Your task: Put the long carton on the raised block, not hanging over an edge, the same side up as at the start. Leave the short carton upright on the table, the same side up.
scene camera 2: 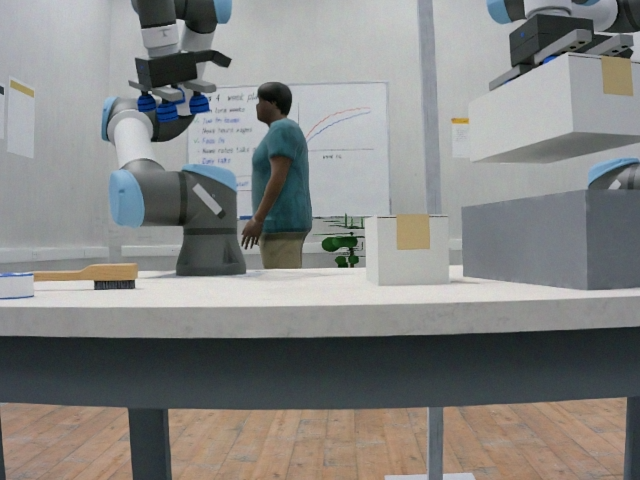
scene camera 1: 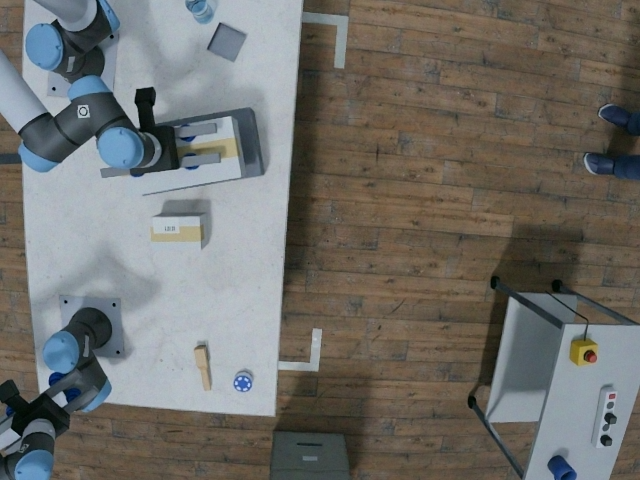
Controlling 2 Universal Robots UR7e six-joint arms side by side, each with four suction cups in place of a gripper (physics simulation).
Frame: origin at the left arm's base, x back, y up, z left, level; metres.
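Seen in the pictures: right hand, tool point: (scene camera 2: 172, 110); left arm's base, link origin: (scene camera 1: 82, 63); right arm's base, link origin: (scene camera 2: 211, 274) (scene camera 1: 92, 327).
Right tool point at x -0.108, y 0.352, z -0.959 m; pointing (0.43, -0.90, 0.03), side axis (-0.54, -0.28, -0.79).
Pixels of each thing's middle, then the offset from my right tool point to it. Level surfaces: height alone.
- long carton, body centre: (scene camera 2: 555, 117) (scene camera 1: 182, 157) dz +0.703, dx -0.322, dy -0.106 m
- grey raised block, body centre: (scene camera 2: 571, 239) (scene camera 1: 199, 152) dz +0.720, dx -0.321, dy -0.292 m
- short carton, body centre: (scene camera 2: 404, 249) (scene camera 1: 179, 231) dz +0.468, dx -0.279, dy -0.301 m
- table, surface height: dy -0.352 m
- wooden brush, body centre: (scene camera 2: 81, 277) (scene camera 1: 203, 368) dz -0.016, dx -0.384, dy -0.333 m
- blue-and-white round item, body centre: (scene camera 2: 8, 285) (scene camera 1: 243, 381) dz -0.051, dx -0.526, dy -0.337 m
- grey square tray, body centre: (scene camera 1: 226, 42) dz +1.067, dx -0.353, dy -0.342 m
- clear blue container, body centre: (scene camera 1: 197, 5) dz +1.145, dx -0.269, dy -0.267 m
The long carton (scene camera 1: 224, 167) (scene camera 2: 522, 113), white with a tan tape band, hangs level under my left gripper (scene camera 1: 166, 149) (scene camera 2: 550, 57), whose suction cups are on its top. It is above the grey raised block (scene camera 1: 253, 140) (scene camera 2: 522, 242), with a gap between them in scene camera 2. In scene camera 1 the carton hides most of the block. The short carton (scene camera 1: 176, 235) (scene camera 2: 413, 266) stands upright on the table (scene camera 1: 232, 289) (scene camera 2: 310, 294), apart from the block. My right gripper (scene camera 1: 41, 405) (scene camera 2: 168, 105) is open, with bare cups, past the table's lower left corner in scene camera 1.
A wooden brush (scene camera 1: 203, 367) (scene camera 2: 93, 272) and a blue-and-white round item (scene camera 1: 242, 381) (scene camera 2: 15, 285) lie near the table's lower end in scene camera 1. A grey square tray (scene camera 1: 226, 41) and a clear blue container (scene camera 1: 200, 10) are near its top.
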